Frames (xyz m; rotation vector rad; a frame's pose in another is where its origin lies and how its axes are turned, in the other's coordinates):
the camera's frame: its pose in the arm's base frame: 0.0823 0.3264 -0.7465 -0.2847 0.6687 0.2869
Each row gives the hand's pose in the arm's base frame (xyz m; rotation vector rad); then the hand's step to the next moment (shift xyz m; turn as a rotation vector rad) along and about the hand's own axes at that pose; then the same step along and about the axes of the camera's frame.
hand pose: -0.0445 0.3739 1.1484 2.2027 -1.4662 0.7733
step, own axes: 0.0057 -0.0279 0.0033 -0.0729 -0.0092 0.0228
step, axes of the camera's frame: 0.0215 -0.0057 0.0181 0.0418 0.0523 -0.0378
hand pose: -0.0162 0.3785 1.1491 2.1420 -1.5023 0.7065
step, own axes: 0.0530 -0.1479 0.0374 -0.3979 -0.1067 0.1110
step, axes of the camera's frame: 0.1207 -0.0680 0.0829 0.2662 0.2908 -0.1630
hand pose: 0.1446 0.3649 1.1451 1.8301 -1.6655 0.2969
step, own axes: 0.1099 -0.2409 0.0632 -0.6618 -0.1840 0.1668
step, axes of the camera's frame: 0.1912 -0.1891 0.0425 0.4449 0.4877 -0.2527
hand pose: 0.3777 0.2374 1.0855 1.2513 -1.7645 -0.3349
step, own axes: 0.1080 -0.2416 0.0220 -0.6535 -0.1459 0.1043
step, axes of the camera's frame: 0.1303 -0.2133 -0.0897 0.4284 0.4929 -0.1811
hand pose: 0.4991 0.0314 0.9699 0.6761 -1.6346 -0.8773
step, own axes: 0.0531 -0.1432 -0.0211 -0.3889 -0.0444 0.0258
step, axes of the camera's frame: 0.0391 -0.1053 -0.1057 0.2593 0.2896 -0.0523
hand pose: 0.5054 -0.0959 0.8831 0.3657 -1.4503 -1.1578
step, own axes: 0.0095 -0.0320 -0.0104 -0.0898 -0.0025 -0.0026
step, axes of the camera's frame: 0.0054 -0.0188 -0.0289 0.0647 0.0623 -0.0027
